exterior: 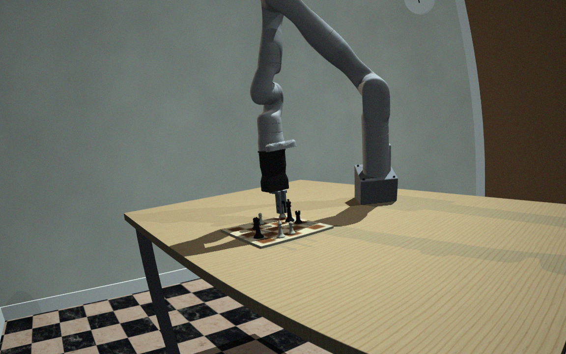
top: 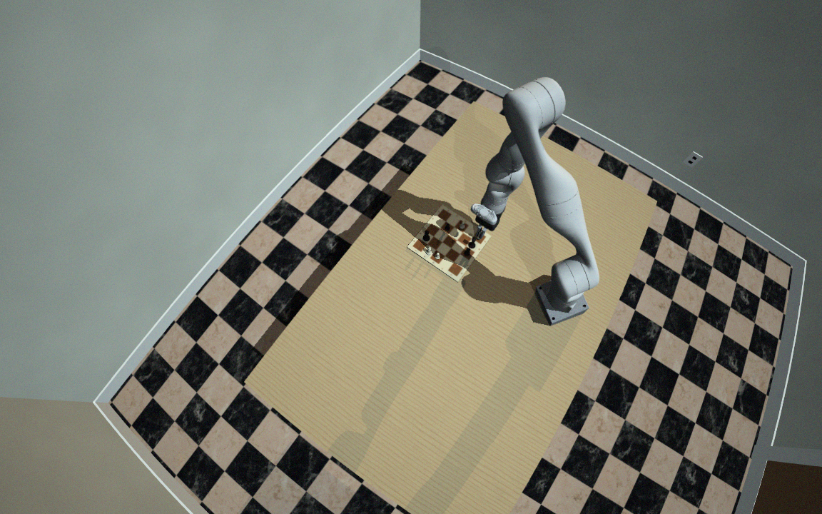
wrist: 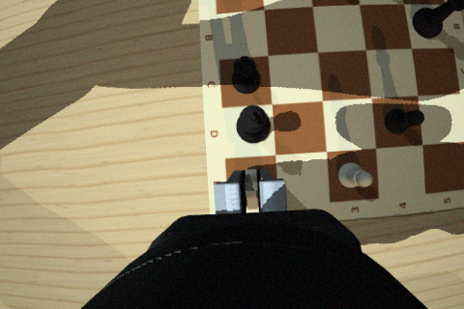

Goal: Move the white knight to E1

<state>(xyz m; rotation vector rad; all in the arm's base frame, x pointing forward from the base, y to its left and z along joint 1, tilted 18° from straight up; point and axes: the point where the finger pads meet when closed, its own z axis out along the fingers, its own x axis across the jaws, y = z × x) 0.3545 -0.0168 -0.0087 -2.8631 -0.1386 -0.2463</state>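
My hand is 4 cm to the right of the black king. Round my hand: black pawn 11 cm ahead, 5 cm to the left, 2 cm below; then chessboard 7 cm ahead, 8 cm to the left, 4 cm below.
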